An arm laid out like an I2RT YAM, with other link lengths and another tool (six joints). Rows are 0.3 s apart.
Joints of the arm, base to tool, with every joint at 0 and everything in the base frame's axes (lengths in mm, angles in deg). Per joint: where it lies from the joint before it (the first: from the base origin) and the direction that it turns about. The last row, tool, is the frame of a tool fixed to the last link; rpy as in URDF.
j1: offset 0 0 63.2 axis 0 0 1
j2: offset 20.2 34.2 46 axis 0 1 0
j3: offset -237.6 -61.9 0 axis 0 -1 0
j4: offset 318.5 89.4 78 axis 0 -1 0
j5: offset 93.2 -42.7 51 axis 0 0 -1
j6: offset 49.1 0 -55.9 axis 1 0 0
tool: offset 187 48 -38 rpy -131.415 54.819 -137.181
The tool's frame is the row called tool.
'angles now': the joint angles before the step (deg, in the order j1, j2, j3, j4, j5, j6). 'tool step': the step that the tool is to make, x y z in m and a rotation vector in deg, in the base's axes. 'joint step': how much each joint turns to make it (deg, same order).
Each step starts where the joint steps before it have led.
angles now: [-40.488, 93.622, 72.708, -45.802, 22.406, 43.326]
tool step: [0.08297, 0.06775, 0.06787, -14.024, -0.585, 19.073]
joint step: [15.369, -6.836, -1.212, 6.910, 8.085, -9.950]
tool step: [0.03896, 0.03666, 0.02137, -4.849, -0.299, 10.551]
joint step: [5.531, -0.895, 0.059, 5.107, 0.250, -7.729]
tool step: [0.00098, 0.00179, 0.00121, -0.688, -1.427, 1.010]
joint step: [-0.011, -2.028, -2.817, 2.871, -0.571, -1.001]
